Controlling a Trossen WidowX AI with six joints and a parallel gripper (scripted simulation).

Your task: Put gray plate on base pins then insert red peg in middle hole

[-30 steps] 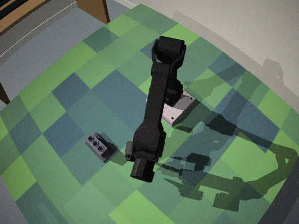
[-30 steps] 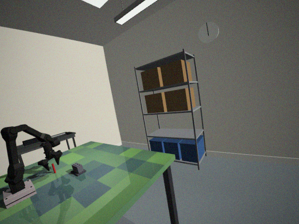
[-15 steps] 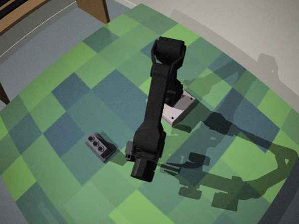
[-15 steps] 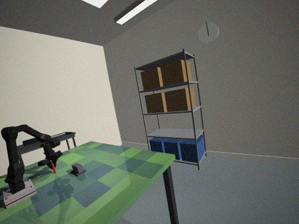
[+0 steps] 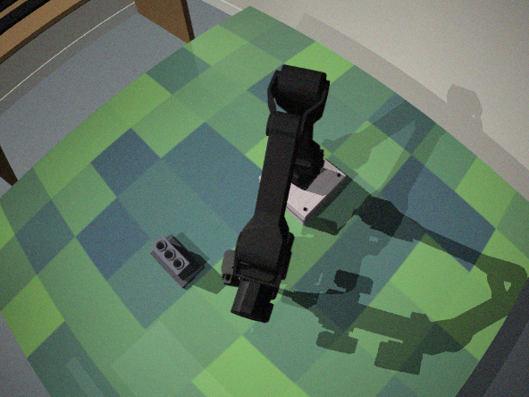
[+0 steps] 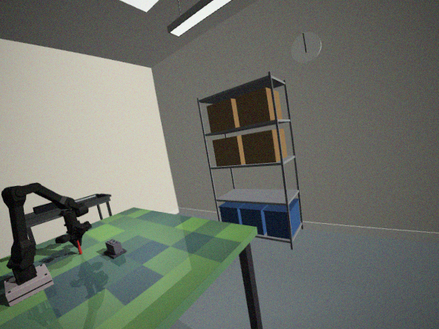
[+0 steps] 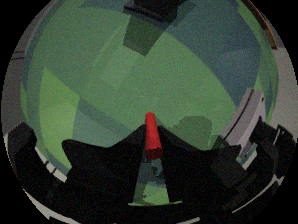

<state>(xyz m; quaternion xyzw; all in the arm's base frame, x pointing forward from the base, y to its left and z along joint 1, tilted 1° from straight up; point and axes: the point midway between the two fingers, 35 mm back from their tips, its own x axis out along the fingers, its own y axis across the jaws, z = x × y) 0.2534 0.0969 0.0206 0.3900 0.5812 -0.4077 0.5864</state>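
Now: the gray plate 210 mm to the right of my gripper tip and 90 mm ahead of it. The rest, counted from my gripper tip: red peg (right at my gripper tip); then base (210 mm to the right, 90 mm ahead, 30 mm below).
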